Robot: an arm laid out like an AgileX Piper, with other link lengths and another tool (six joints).
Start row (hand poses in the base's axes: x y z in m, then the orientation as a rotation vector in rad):
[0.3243 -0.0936 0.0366 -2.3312 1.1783 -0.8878]
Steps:
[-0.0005 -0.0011 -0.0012 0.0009 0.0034 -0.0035]
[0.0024 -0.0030 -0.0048 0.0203 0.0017 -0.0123]
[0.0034 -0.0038 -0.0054 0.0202 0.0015 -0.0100]
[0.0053 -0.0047 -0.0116 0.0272 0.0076 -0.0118]
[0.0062 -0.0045 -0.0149 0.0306 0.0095 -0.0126]
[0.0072 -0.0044 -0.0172 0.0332 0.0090 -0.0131]
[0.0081 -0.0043 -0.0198 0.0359 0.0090 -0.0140]
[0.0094 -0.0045 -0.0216 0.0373 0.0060 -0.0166]
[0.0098 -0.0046 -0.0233 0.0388 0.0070 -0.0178]
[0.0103 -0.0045 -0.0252 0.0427 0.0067 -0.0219]
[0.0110 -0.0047 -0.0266 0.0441 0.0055 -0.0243]
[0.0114 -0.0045 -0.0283 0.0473 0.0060 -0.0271]
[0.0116 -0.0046 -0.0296 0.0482 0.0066 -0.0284]
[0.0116 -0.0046 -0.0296 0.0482 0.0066 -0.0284]
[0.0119 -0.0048 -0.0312 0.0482 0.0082 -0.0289]
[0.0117 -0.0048 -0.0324 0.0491 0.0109 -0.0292]
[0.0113 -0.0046 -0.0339 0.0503 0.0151 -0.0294]
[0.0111 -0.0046 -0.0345 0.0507 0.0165 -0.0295]
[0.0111 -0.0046 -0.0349 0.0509 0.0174 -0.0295]
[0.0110 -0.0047 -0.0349 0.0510 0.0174 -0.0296]
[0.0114 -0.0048 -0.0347 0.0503 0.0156 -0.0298]
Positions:
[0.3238 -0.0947 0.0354 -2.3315 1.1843 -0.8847]
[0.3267 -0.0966 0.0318 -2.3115 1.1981 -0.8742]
[0.3277 -0.0974 0.0312 -2.3123 1.1951 -0.8737]
[0.3296 -0.0983 0.0250 -2.3103 1.2010 -0.8623]
[0.3305 -0.0981 0.0217 -2.3086 1.2033 -0.8579]
[0.3315 -0.0980 0.0194 -2.3060 1.2041 -0.8566]
[0.3324 -0.0979 0.0168 -2.3035 1.2057 -0.8548]
[0.3337 -0.0981 0.0150 -2.2993 1.2080 -0.8577]
[0.3341 -0.0982 0.0133 -2.2983 1.2102 -0.8559]
[0.3346 -0.0981 0.0114 -2.2933 1.2158 -0.8545]
[0.3353 -0.0983 0.0100 -2.2904 1.2186 -0.8555]
[0.3357 -0.0981 0.0083 -2.2871 1.2228 -0.8534]
[0.3359 -0.0982 0.0070 -2.2862 1.2248 -0.8525]
[0.3359 -0.0982 0.0070 -2.2862 1.2248 -0.8525]
[0.3362 -0.0984 0.0054 -2.2872 1.2261 -0.8510]
[0.3360 -0.0984 0.0042 -2.2882 1.2277 -0.8475]
[0.3356 -0.0982 0.0027 -2.2900 1.2298 -0.8421]
[0.3354 -0.0982 0.0021 -2.2907 1.2305 -0.8404]
[0.3354 -0.0982 0.0017 -2.2911 1.2309 -0.8392]
[0.3353 -0.0983 0.0017 -2.2910 1.2311 -0.8392]
[0.3357 -0.0984 0.0019 -2.2902 1.2305 -0.8417]

